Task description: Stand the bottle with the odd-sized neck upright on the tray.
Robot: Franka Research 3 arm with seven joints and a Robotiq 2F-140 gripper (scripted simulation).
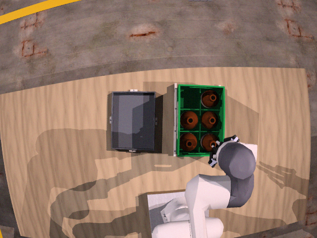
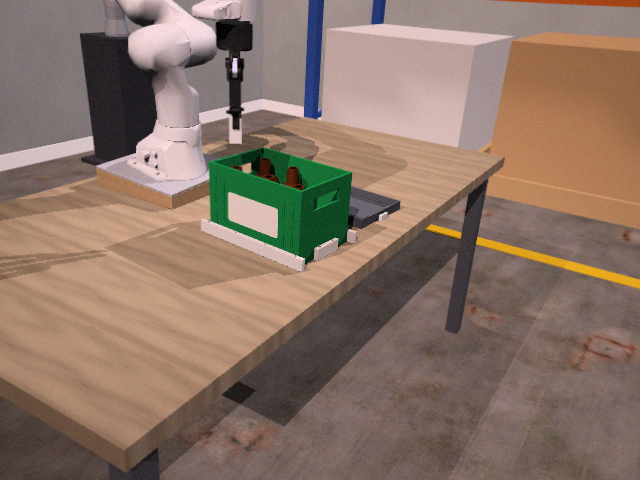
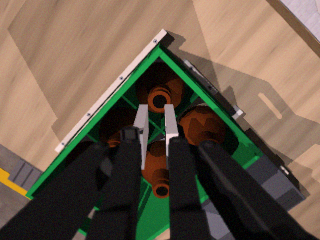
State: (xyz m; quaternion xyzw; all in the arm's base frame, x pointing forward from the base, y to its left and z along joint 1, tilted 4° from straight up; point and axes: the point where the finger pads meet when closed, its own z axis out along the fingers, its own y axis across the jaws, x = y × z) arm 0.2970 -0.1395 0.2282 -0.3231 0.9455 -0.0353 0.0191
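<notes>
My hand is 170 mm above the green crate, 100 mm short of it and 40 mm to the right of it. Round my hand: dark grey tray 320 mm to the left, 240 mm below, 120 mm ahead; then brown bottle 180 mm ahead, 170 mm below, 20 mm to the right.
</notes>
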